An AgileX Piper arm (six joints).
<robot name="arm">
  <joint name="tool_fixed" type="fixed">
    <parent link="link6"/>
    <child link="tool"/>
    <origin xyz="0 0 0" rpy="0 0 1.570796"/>
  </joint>
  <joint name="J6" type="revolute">
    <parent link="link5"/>
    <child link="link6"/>
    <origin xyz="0 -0.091 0" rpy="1.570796 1.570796 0"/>
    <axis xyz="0 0 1"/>
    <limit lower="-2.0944" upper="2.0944"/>
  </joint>
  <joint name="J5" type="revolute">
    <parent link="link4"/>
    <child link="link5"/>
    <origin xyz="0 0 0" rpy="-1.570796 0 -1.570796"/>
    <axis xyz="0 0 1"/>
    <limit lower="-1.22" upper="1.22"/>
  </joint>
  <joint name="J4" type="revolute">
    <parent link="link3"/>
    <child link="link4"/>
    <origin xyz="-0.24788 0.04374 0" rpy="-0.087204 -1.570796 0"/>
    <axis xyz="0 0 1"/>
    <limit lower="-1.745" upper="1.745"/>
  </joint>
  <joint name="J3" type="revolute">
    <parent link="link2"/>
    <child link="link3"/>
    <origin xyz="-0.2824 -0.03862 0" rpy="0 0 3.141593"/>
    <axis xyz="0 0 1"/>
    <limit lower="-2.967" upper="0"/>
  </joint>
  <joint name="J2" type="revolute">
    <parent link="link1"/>
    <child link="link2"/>
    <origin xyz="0 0 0" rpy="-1.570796 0 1.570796"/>
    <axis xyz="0 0 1"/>
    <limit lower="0" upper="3.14"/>
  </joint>
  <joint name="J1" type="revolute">
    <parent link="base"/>
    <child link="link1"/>
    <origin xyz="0 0 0.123" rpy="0 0 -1.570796"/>
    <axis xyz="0 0 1"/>
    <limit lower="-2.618" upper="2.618"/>
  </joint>
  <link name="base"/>
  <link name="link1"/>
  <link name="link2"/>
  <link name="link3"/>
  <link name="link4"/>
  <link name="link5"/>
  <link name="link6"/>
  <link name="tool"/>
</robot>
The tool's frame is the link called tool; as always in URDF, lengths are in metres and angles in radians.
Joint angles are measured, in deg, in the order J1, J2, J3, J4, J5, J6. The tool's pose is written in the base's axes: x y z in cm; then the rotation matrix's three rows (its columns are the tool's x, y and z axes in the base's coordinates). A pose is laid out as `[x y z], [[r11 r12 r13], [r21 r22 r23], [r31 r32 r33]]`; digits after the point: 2 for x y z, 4 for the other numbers.
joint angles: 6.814 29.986 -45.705 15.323 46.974 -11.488
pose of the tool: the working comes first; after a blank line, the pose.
Where each joint sits with the arm in this pose, in the base's axes (m; each line is computed from the numbers above, not from the rounded line before):
J1: 0.0000 0.0000 0.1230
J2: 0.0000 0.0000 0.1230
J3: -0.2237 -0.0267 0.2976
J4: 0.0015 0.0002 0.4069
J5: 0.0015 0.0002 0.4069
J6: 0.0796 0.0272 0.3688
the tool: 0.0796 0.0272 0.3688

[7.96 2.72 36.88], [[-0.4185 -0.2965 0.8584], [-0.0655 0.9526 0.2971], [-0.9058 0.0681 -0.4181]]
